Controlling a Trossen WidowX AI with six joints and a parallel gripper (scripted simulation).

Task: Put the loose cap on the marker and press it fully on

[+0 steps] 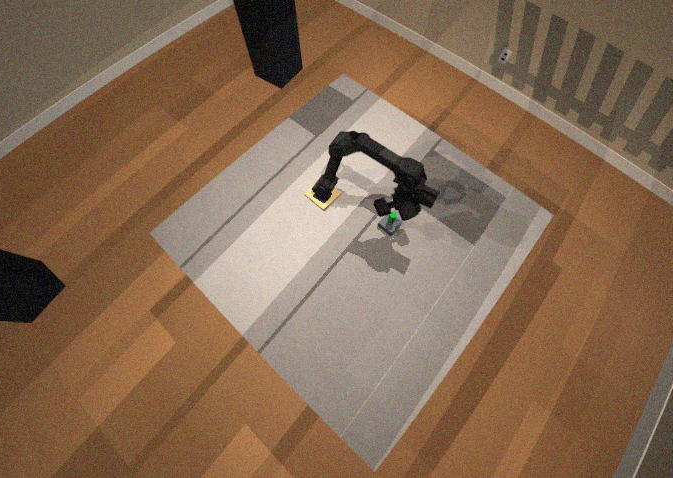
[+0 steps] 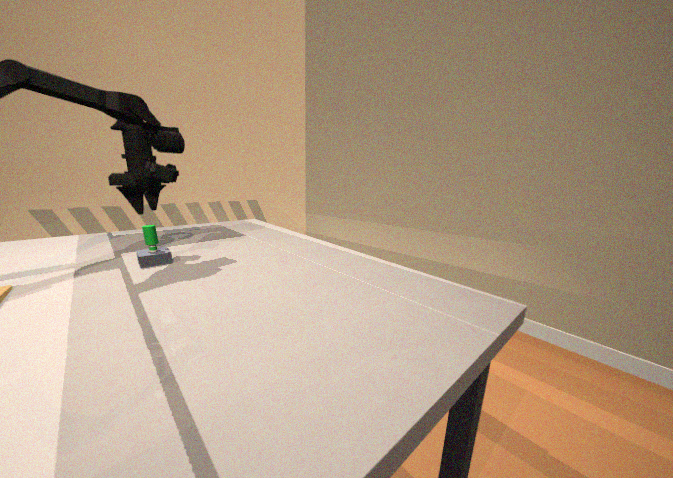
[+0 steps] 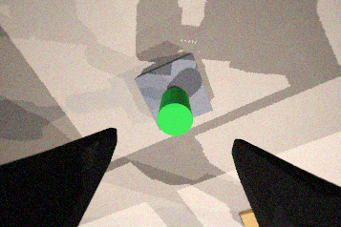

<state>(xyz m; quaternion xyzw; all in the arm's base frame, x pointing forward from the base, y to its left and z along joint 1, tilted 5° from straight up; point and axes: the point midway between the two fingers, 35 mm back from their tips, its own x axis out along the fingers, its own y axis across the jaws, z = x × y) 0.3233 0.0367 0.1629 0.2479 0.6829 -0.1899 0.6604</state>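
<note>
My gripper tip is 60 mm above the green marker cap.
</note>
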